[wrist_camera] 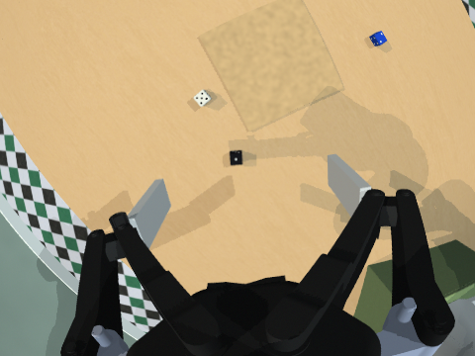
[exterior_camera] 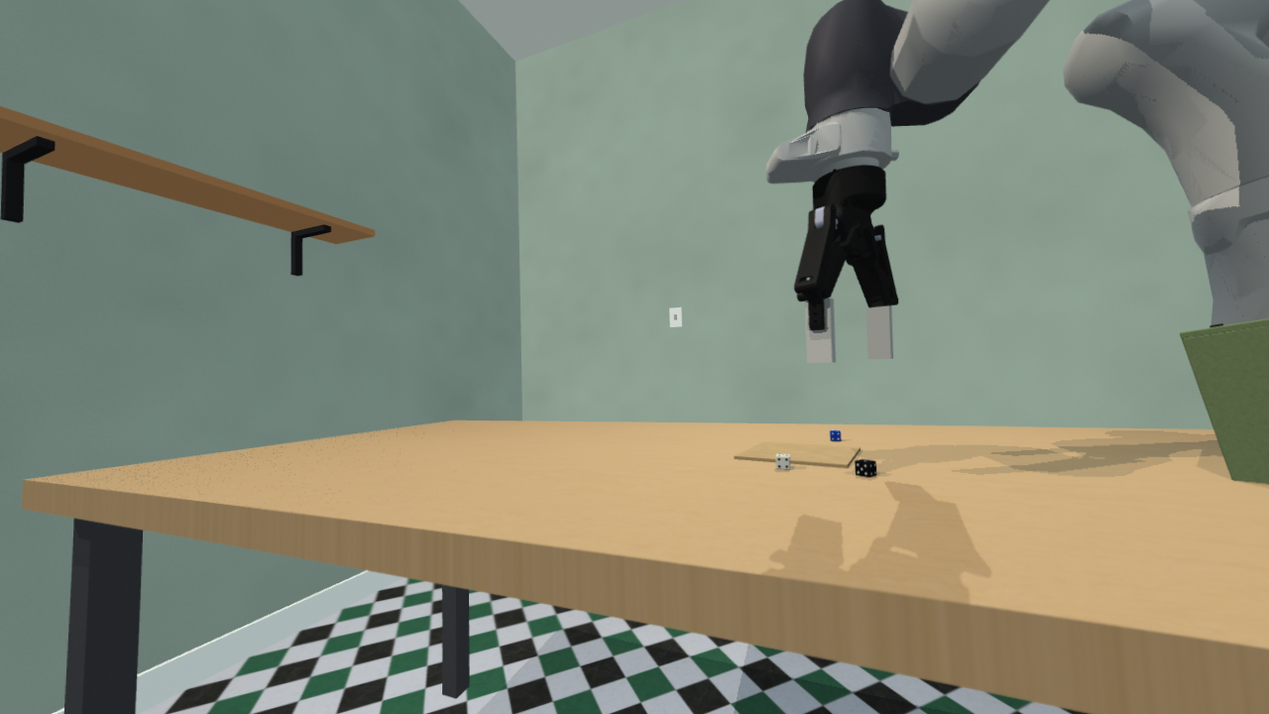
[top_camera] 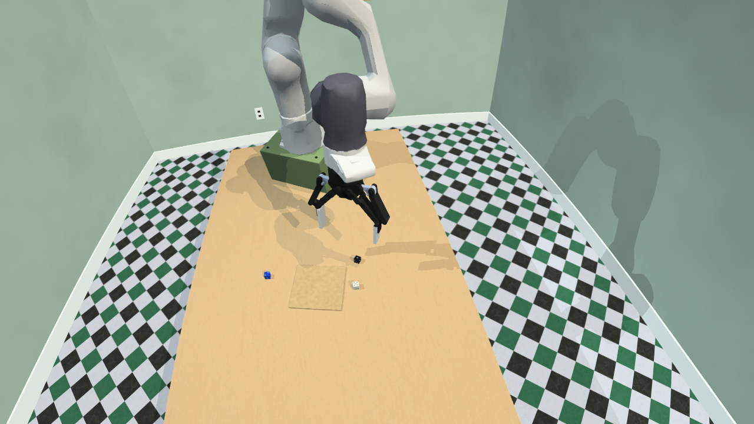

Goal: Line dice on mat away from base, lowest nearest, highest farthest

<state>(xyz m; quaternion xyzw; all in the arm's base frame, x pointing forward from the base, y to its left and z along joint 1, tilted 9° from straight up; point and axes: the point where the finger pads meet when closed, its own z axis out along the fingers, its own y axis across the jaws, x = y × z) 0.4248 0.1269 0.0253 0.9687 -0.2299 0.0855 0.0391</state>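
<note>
Right now my hand is 10 mm past the black die, 10 mm to the right of it and 130 mm above it. From my hand the other things lie so: blue die 20 mm ahead, 240 mm to the right, 130 mm below; tan mat 70 mm ahead, 100 mm to the right, 130 mm below; white die 80 mm ahead, 130 mm below.
</note>
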